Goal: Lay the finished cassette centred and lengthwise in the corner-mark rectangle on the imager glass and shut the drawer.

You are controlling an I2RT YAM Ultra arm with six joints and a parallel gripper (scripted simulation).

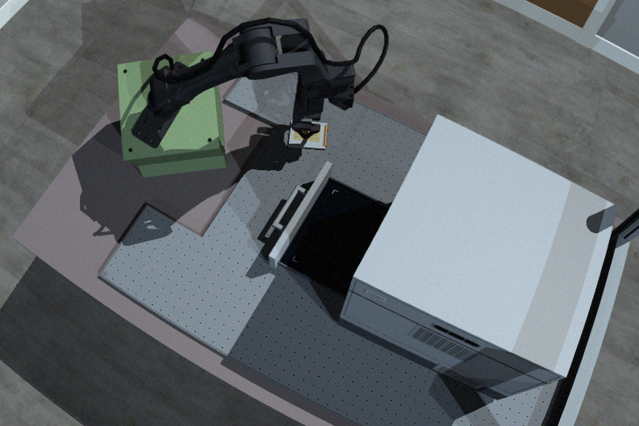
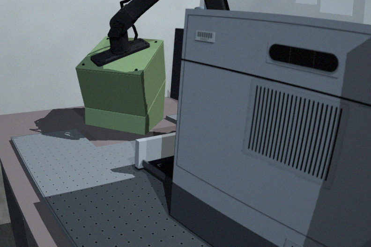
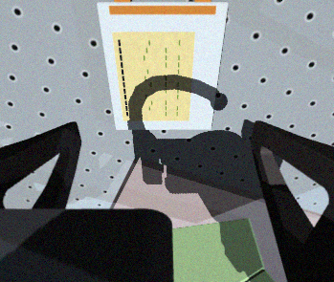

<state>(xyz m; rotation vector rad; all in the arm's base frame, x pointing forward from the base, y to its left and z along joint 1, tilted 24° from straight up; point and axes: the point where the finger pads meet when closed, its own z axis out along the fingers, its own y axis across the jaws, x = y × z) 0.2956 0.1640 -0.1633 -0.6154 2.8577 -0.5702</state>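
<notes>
Right now the cassette FINISHED is 10 mm to the left of my hand and 70 mm below it. Also, from my hand: imager drawer: 210 mm ahead, 230 mm to the right, 40 mm below.
</notes>
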